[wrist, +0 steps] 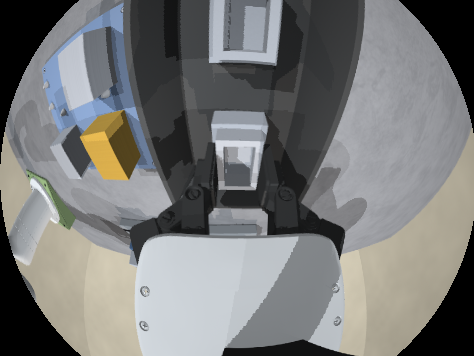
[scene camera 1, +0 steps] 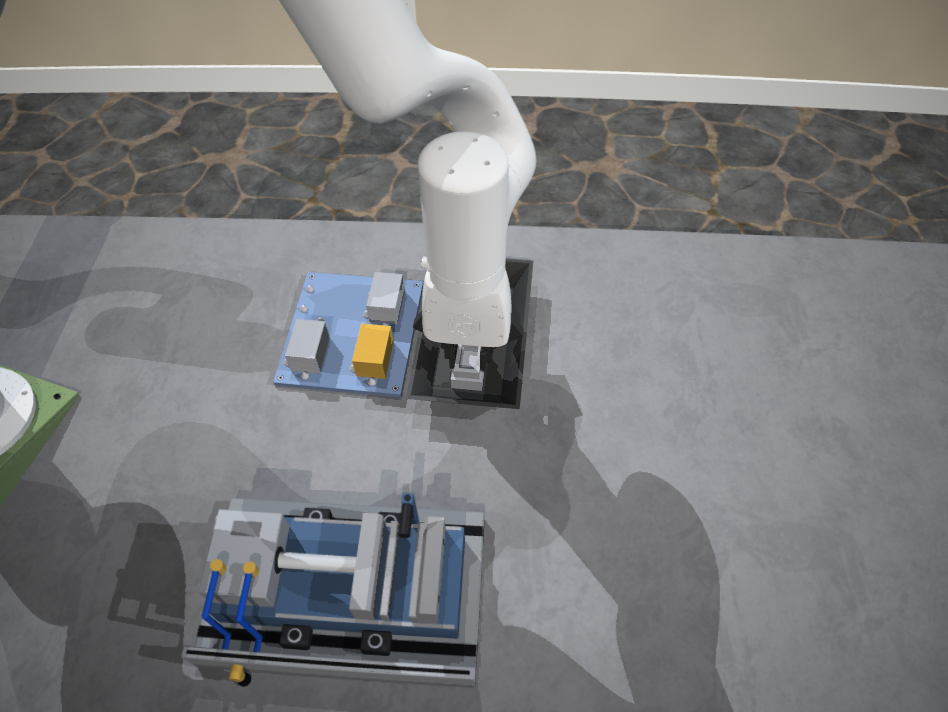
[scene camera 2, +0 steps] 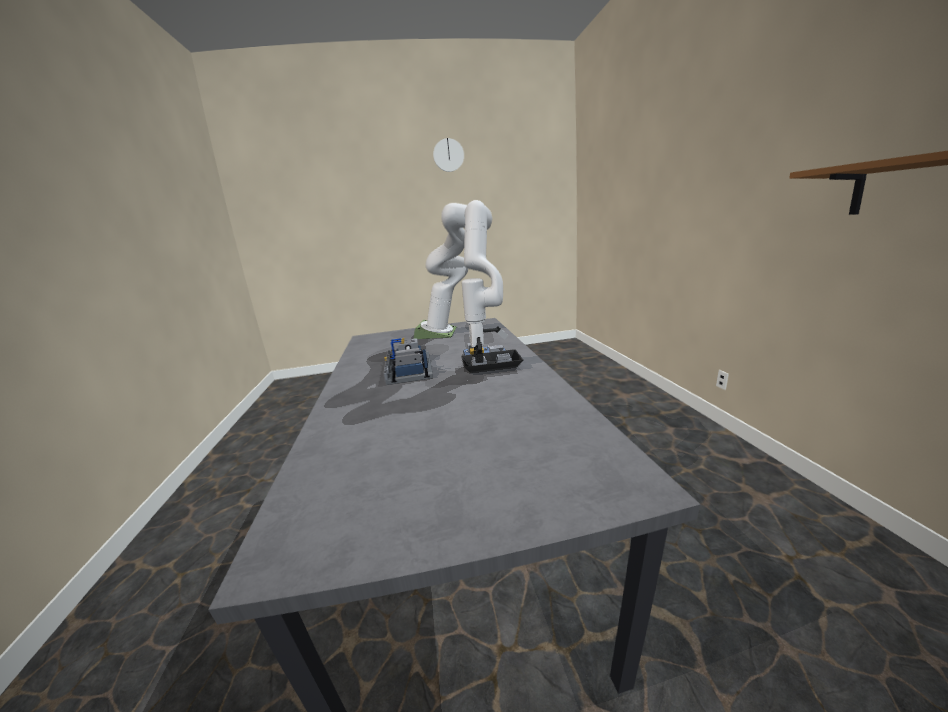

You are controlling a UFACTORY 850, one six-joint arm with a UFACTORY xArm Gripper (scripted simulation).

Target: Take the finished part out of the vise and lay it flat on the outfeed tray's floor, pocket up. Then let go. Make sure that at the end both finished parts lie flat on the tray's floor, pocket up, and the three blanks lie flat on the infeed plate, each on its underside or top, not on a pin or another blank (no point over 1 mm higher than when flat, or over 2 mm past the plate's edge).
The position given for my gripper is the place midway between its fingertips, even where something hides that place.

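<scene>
An orange block (scene camera 1: 373, 349) (wrist: 109, 141) is visible, as is a blue fixture plate (scene camera 1: 340, 300) (wrist: 120, 98). My gripper (scene camera 1: 469, 360) (wrist: 238, 156) is visible too.
</scene>
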